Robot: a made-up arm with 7 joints. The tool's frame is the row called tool. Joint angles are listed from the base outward.
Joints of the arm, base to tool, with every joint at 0 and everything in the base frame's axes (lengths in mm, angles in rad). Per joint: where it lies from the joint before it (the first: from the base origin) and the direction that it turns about. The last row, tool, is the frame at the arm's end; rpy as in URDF.
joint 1: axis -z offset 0 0 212
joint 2: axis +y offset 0 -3 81
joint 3: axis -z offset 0 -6 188
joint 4: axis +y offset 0 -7 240
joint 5: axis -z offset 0 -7 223
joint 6: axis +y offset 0 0 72
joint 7: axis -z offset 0 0 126
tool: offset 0 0 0 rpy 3.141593 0 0
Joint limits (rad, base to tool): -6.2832..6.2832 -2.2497..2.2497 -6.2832..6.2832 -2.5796..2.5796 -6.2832..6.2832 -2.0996..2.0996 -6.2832..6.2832
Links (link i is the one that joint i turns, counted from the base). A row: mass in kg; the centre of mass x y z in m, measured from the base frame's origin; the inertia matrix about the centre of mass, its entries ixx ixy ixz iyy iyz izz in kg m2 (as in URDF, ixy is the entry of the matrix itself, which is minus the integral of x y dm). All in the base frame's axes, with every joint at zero. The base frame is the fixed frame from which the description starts. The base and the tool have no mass.
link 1: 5.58; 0.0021 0.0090 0.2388; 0.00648 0 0 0.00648 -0.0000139 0.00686
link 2: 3.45; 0.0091 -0.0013 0.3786; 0.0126 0 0 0.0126 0.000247 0.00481
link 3: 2.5; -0.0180 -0.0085 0.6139; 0.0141 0 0 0.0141 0.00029 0.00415
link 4: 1.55; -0.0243 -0.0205 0.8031; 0.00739 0 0 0.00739 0.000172 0.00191
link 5: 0.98; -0.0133 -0.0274 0.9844; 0.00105 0 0 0.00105 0 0.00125
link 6: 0.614; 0.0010 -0.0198 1.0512; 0.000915 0 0 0.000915 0 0.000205
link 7: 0.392; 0.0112 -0.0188 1.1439; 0.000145 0 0 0.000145 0 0.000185
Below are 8 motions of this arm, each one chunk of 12 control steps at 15 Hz.
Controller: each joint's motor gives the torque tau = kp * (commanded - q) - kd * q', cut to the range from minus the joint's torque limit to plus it. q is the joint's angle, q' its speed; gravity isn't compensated. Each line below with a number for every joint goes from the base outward.
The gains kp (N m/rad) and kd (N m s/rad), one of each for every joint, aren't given. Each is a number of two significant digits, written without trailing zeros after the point. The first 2 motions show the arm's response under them.
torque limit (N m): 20 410 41 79 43 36 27
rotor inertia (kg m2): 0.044 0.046 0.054 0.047 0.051 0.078 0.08
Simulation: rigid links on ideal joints. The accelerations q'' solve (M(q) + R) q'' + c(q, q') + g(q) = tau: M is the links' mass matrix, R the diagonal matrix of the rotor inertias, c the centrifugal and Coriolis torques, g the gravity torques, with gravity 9.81 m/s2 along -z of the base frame. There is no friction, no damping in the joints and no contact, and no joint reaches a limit. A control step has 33 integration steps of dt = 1/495 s. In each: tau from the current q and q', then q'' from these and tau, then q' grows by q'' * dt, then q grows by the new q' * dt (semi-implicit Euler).
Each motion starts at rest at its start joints. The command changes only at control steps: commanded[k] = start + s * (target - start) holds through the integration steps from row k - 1 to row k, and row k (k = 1, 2, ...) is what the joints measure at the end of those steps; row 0 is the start. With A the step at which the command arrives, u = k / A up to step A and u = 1 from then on. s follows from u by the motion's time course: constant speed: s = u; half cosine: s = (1 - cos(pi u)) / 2; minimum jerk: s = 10 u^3 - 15 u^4 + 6 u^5; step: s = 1 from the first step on.
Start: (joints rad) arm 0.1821 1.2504 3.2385 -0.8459 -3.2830 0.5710 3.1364
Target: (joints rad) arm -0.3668 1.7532 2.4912 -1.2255 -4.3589 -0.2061 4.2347
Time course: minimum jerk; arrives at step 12
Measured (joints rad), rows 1 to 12:
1: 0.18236 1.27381 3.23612 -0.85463 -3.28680 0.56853 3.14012
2: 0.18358 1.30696 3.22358 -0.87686 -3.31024 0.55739 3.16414
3: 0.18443 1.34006 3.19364 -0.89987 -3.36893 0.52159 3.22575
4: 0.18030 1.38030 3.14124 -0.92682 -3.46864 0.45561 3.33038
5: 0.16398 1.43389 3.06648 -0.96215 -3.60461 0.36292 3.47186
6: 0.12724 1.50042 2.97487 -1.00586 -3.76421 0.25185 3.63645
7: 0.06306 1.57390 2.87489 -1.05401 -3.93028 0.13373 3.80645
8: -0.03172 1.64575 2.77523 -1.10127 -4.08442 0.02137 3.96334
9: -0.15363 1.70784 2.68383 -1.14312 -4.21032 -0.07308 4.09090
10: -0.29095 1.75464 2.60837 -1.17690 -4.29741 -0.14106 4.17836
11: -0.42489 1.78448 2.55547 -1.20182 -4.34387 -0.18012 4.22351
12: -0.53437 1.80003 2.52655 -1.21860 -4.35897 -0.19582 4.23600
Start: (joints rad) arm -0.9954 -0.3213 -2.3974 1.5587 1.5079 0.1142 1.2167
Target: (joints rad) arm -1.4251 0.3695 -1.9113 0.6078 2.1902 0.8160 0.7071
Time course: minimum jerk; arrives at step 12
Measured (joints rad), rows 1 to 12:
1: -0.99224 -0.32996 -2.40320 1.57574 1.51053 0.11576 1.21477
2: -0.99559 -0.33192 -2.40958 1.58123 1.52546 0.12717 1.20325
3: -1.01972 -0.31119 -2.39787 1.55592 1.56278 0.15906 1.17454
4: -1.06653 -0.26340 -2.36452 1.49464 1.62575 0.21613 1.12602
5: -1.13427 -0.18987 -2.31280 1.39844 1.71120 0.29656 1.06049
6: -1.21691 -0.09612 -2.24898 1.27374 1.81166 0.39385 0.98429
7: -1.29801 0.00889 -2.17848 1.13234 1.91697 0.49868 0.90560
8: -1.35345 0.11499 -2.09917 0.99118 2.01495 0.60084 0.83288
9: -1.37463 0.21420 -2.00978 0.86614 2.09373 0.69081 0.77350
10: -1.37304 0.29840 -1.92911 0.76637 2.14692 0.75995 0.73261
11: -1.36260 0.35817 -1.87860 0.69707 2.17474 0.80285 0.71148
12: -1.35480 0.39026 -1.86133 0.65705 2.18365 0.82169 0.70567
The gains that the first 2 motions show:
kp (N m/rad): 44 450 63 140 45 62 56
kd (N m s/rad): 3.5 43 4.5 15 2.5 4.6 2.9
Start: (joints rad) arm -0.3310 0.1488 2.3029 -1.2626 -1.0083 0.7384 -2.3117
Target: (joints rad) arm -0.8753 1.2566 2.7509 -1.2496 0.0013 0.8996 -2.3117
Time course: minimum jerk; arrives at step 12
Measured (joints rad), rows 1 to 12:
1: -0.33665 0.15795 2.30587 -1.28133 -1.00717 0.73849 -2.31146
2: -0.35246 0.18218 2.31659 -1.29591 -0.98803 0.73993 -2.31120
3: -0.38194 0.23048 2.33673 -1.30019 -0.93198 0.74747 -2.31124
4: -0.42743 0.31365 2.37300 -1.29814 -0.83639 0.76129 -2.31140
5: -0.48241 0.43437 2.43012 -1.29299 -0.70780 0.78030 -2.31152
6: -0.53863 0.58635 2.50694 -1.28711 -0.55874 0.80258 -2.31155
7: -0.59195 0.75610 2.59509 -1.28274 -0.40515 0.82528 -2.31149
8: -0.64247 0.92561 2.68096 -1.28153 -0.26321 0.84542 -2.31143
9: -0.69223 1.07618 2.75093 -1.28359 -0.14671 0.86106 -2.31145
10: -0.74294 1.19276 2.79651 -1.28730 -0.06493 0.87165 -2.31158
11: -0.79416 1.26795 2.81626 -1.29027 -0.02030 0.87778 -2.31174
12: -0.84315 1.30507 2.81517 -1.29040 -0.00494 0.88111 -2.31186

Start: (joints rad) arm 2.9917 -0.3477 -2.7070 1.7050 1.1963 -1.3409 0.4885
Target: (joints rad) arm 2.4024 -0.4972 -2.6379 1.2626 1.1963 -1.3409 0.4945
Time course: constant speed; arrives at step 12
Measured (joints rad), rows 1 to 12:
1: 2.98278 -0.36508 -2.70046 1.70611 1.20347 -1.33883 0.48851
2: 2.95923 -0.38707 -2.69590 1.69509 1.21125 -1.33521 0.48855
3: 2.91876 -0.40469 -2.69213 1.67100 1.21246 -1.33385 0.48900
4: 2.86614 -0.41953 -2.68998 1.63974 1.21174 -1.33393 0.48957
5: 2.80695 -0.43338 -2.68928 1.60527 1.21144 -1.33447 0.49011
6: 2.74582 -0.44696 -2.68887 1.56951 1.21164 -1.33508 0.49060
7: 2.68605 -0.46041 -2.68761 1.53327 1.21200 -1.33564 0.49109
8: 2.62953 -0.47375 -2.68487 1.49685 1.21233 -1.33611 0.49158
9: 2.57689 -0.48698 -2.68058 1.46037 1.21256 -1.33649 0.49207
10: 2.52775 -0.50012 -2.67502 1.42387 1.21271 -1.33678 0.49257
11: 2.48115 -0.51322 -2.66868 1.38734 1.21280 -1.33701 0.49307
12: 2.43589 -0.52631 -2.66200 1.35078 1.21288 -1.33720 0.49357

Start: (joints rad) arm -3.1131 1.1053 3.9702 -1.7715 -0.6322 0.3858 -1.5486
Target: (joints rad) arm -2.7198 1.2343 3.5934 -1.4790 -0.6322 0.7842 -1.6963
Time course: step
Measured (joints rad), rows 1 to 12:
1: -3.01615 1.17594 3.77259 -1.64199 -0.63484 0.60915 -1.64623
2: -2.89584 1.24749 3.56423 -1.56445 -0.62500 0.72571 -1.70123
3: -2.81720 1.28294 3.50892 -1.53406 -0.62578 0.75448 -1.70267
4: -2.75911 1.29328 3.52572 -1.51621 -0.62961 0.76537 -1.69795
5: -2.70804 1.29430 3.54980 -1.50532 -0.63174 0.77110 -1.69673
6: -2.66564 1.29376 3.56444 -1.50009 -0.63273 0.77346 -1.69680
7: -2.63666 1.29370 3.57071 -1.49839 -0.63326 0.77395 -1.69691
8: -2.62364 1.29400 3.57189 -1.49814 -0.63346 0.77378 -1.69694
9: -2.62608 1.29430 3.56996 -1.49809 -0.63333 0.77357 -1.69696
10: -2.64115 1.29446 3.56594 -1.49775 -0.63294 0.77347 -1.69698
11: -2.66464 1.29450 3.56060 -1.49711 -0.63240 0.77344 -1.69700
12: -2.69187 1.29449 3.55473 -1.49635 -0.63182 0.77344 -1.69703

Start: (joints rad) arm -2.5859 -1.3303 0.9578 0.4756 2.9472 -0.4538 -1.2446
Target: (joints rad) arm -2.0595 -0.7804 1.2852 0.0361 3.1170 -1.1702 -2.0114
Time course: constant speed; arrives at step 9
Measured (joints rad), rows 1 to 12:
1: -2.58577 -1.32929 0.99670 0.44865 2.96333 -0.49791 -1.30109
2: -2.57783 -1.31195 1.05606 0.40687 2.98940 -0.56527 -1.38840
3: -2.55578 -1.27120 1.09925 0.36434 3.01244 -0.64214 -1.47621
4: -2.51624 -1.21493 1.12886 0.32200 3.03128 -0.72252 -1.56175
5: -2.45818 -1.15228 1.15543 0.27817 3.04894 -0.80345 -1.64687
6: -2.38268 -1.08871 1.18390 0.23191 3.06722 -0.88396 -1.73204
7: -2.29261 -1.02604 1.21462 0.18320 3.08629 -0.96399 -1.81721
8: -2.19248 -0.96414 1.24650 0.13259 3.10568 -1.04375 -1.90235
9: -2.08813 -0.90229 1.27874 0.08079 3.12499 -1.12351 -1.98750
10: -1.98707 -0.86112 1.28729 0.05035 3.12624 -1.15947 -2.01635
11: -1.91166 -0.84260 1.28930 0.03070 3.12465 -1.16972 -2.01404
12: -1.87268 -0.83632 1.29038 0.01878 3.12586 -1.17244 -2.01125

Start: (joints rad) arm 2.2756 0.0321 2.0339 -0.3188 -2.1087 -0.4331 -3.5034
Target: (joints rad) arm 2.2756 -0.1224 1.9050 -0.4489 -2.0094 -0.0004 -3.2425
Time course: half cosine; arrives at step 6
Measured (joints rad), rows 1 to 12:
1: 2.27678 0.02940 2.03015 -0.33004 -2.10326 -0.41870 -3.49166
2: 2.28151 0.01710 2.01800 -0.34980 -2.08828 -0.36516 -3.45357
3: 2.28544 -0.00862 1.99391 -0.37627 -2.06575 -0.27612 -3.39288
4: 2.28481 -0.04402 1.96125 -0.40586 -2.04078 -0.17303 -3.32613
5: 2.27950 -0.08059 1.92788 -0.43285 -2.02013 -0.08280 -3.27180
6: 2.27144 -0.10858 1.90291 -0.45129 -2.00944 -0.02923 -3.24451
7: 2.26541 -0.12403 1.89101 -0.46071 -2.00726 -0.00992 -3.24003
8: 2.26490 -0.13010 1.88918 -0.46543 -2.00753 -0.00423 -3.24158
9: 2.26839 -0.13122 1.89163 -0.46834 -2.00778 -0.00203 -3.24224
10: 2.27257 -0.13049 1.89461 -0.47031 -2.00786 -0.00087 -3.24225
11: 2.27540 -0.12956 1.89657 -0.47156 -2.00788 -0.00026 -3.24221
12: 2.27654 -0.12904 1.89735 -0.47221 -2.00790 -0.00003 -3.24221

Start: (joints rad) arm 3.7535 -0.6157 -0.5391 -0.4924 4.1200 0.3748 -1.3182
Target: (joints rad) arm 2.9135 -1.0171 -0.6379 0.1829 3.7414 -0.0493 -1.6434
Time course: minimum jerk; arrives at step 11
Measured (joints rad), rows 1 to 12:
1: 3.75117 -0.63085 -0.53342 -0.50192 4.11809 0.37581 -1.31940
2: 3.74274 -0.65798 -0.52193 -0.50530 4.10703 0.37087 -1.32796
3: 3.72287 -0.69081 -0.51739 -0.48132 4.08134 0.34886 -1.35038
4: 3.68223 -0.73252 -0.52160 -0.42527 4.03933 0.30702 -1.38788
5: 3.61337 -0.78553 -0.53331 -0.34238 3.98385 0.24873 -1.43705
6: 3.51441 -0.84790 -0.55088 -0.24317 3.92121 0.18095 -1.49182
7: 3.38959 -0.91379 -0.57178 -0.14052 3.85954 0.11249 -1.54508
8: 3.24819 -0.97548 -0.59257 -0.04734 3.80690 0.05216 -1.59004
9: 3.10253 -1.02560 -0.60978 0.02596 3.76934 0.00686 -1.62173
10: 2.96584 -1.05934 -0.62104 0.07415 3.74913 -0.02041 -1.63841
11: 2.84979 -1.07661 -0.62624 0.09984 3.74301 -0.03226 -1.64306
12: 2.76220 -1.08271 -0.62780 0.11324 3.74267 -0.03652 -1.64297

